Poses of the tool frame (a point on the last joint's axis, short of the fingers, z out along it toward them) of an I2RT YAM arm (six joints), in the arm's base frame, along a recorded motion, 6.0 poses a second.
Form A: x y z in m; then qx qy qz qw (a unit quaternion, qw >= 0).
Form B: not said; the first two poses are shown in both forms.
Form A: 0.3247 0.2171 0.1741 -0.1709 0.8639 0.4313 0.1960
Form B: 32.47 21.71 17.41 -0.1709 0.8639 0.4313 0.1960
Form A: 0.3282 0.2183 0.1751 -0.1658 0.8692 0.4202 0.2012
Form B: 32.82 21.83 17.51 -0.1658 0.8692 0.4202 0.2012
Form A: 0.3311 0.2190 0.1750 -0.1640 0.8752 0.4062 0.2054
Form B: 33.11 21.90 17.50 -0.1640 0.8752 0.4062 0.2054
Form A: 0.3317 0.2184 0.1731 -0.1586 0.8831 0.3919 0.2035
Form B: 33.17 21.84 17.31 -0.1586 0.8831 0.3919 0.2035
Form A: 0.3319 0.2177 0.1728 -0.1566 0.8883 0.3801 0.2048
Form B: 33.19 21.77 17.28 -0.1566 0.8883 0.3801 0.2048
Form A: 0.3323 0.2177 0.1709 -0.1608 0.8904 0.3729 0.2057
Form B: 33.23 21.77 17.09 -0.1608 0.8904 0.3729 0.2057
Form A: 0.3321 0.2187 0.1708 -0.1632 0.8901 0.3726 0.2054
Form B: 33.21 21.87 17.08 -0.1632 0.8901 0.3726 0.2054
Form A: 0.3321 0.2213 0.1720 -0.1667 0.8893 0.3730 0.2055
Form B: 33.21 22.13 17.20 -0.1667 0.8893 0.3730 0.2055
